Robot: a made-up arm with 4 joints.
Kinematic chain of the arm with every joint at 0, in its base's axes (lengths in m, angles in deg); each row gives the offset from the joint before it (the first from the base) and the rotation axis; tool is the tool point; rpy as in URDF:
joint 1: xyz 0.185 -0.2 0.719 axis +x
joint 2: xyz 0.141 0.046 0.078 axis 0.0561 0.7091 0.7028
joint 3: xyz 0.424 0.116 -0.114 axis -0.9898 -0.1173 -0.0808
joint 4: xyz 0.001 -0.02 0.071 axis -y
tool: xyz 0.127 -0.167 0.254 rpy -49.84 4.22 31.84
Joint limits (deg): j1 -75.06..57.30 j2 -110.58..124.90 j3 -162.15..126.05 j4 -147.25..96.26
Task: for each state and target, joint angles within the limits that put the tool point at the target. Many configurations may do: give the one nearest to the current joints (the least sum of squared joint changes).
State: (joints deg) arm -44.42 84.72 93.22 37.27
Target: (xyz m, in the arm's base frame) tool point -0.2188 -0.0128 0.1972
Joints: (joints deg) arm -74.86 109.04 126.05 -12.13
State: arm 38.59 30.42 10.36 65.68
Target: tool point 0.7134 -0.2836 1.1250
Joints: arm 54.81 11.99 37.80 28.71
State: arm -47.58 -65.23 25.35 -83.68
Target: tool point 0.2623 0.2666 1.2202
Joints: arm -75.06 -90.36 64.57 -92.73
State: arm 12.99 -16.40 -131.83 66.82
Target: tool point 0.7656 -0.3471 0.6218
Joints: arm -5.12 -56.03 -148.42 76.58
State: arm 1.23 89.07 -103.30 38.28
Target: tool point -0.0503 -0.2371 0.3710
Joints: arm -4.54 111.86 -118.53 52.54
